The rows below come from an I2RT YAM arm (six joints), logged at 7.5 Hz.
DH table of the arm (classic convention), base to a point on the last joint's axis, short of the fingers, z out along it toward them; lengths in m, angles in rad. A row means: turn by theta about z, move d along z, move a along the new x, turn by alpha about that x. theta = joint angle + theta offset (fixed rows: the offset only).
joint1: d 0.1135, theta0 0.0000, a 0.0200, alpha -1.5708
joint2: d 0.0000, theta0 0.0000, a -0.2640, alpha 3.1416
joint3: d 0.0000, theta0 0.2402, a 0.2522, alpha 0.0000
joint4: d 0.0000, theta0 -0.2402, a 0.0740, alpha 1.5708
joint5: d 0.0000, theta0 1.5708, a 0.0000, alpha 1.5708
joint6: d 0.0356, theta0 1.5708, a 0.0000, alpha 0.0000
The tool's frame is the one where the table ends.
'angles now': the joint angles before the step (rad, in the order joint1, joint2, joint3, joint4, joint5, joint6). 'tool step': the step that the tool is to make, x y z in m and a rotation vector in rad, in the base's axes. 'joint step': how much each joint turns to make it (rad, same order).
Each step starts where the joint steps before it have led.
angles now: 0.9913, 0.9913, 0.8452, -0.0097, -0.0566, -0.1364
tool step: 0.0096, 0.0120, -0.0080, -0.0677, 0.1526, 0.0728
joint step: -0.0216, 0.0816, 0.0622, -0.1145, -0.1117, 0.0664
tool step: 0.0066, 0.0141, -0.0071, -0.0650, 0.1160, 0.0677
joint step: -0.0016, 0.0833, 0.0615, -0.0907, -0.0851, 0.0325
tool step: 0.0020, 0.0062, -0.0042, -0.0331, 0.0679, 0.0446
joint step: -0.0002, 0.0387, 0.0294, -0.0522, -0.0563, 0.0155
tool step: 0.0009, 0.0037, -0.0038, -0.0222, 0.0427, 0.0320
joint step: 0.0002, 0.0239, 0.0145, -0.0313, -0.0387, 0.0055
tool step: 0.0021, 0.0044, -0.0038, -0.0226, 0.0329, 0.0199
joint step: -0.0002, 0.0279, 0.0159, -0.0244, -0.0245, 0.0025
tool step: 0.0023, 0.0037, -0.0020, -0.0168, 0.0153, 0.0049
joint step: 0.0000, 0.0225, 0.0153, -0.0153, -0.0057, 0.0001
